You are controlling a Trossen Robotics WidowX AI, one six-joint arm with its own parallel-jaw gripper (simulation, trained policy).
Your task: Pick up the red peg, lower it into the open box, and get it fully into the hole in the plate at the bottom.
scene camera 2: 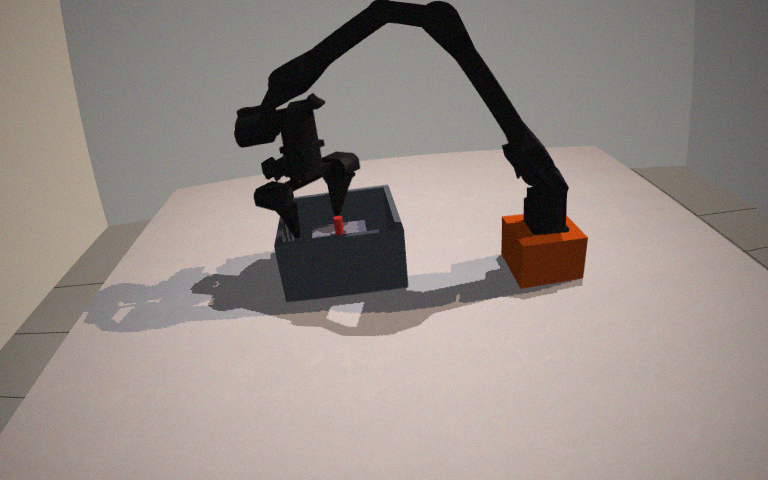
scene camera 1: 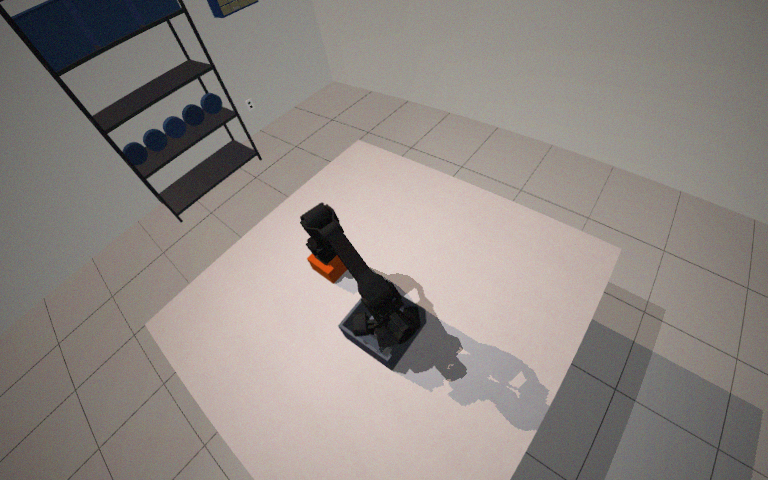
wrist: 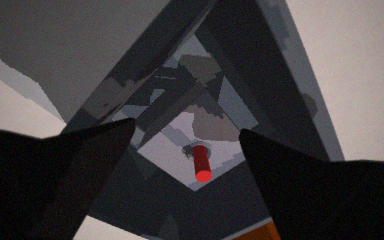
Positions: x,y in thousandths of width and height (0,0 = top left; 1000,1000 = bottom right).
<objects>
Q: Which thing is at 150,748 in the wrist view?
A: The gripper.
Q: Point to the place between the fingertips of the gripper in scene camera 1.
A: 506,691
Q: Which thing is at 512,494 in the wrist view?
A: A grey plate.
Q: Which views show the gripper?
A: Scene camera 2, scene camera 1 and the wrist view: all of them.
</objects>
